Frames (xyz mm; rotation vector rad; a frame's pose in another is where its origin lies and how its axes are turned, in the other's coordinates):
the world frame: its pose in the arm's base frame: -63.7 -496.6 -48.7 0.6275 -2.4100 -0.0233
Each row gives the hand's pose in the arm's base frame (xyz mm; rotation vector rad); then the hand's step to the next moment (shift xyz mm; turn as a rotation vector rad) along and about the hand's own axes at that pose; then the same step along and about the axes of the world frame.
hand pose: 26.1 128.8 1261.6 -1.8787 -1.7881 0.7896
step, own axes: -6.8 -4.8 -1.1 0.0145 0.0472 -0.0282
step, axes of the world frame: 7.5 -3.5 -1.2 -0.0493 -0.0139 -0.0246
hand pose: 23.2 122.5 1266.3 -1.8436 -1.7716 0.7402
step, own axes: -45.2 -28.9 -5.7 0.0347 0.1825 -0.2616
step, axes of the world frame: 47.0 -26.1 -3.9 -0.1862 -0.0935 -0.2440
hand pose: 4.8 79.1 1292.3 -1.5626 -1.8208 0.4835
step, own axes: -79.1 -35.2 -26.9 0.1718 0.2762 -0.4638
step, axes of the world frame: 53.7 -72.9 -4.3 -0.3116 -0.0532 -0.4701
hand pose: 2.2 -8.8 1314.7 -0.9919 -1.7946 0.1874
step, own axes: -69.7 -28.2 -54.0 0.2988 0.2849 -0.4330
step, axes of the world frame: 5.2 -92.3 -4.2 -0.2910 0.0667 -0.5185
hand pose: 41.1 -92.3 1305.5 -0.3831 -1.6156 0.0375
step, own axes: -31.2 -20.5 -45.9 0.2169 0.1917 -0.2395
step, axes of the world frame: -23.7 -54.1 -2.8 -0.1614 0.0820 -0.3292
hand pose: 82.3 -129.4 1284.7 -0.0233 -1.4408 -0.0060
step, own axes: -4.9 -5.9 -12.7 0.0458 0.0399 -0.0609
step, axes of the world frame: -9.1 -11.7 -1.0 -0.0415 0.0120 -0.0744
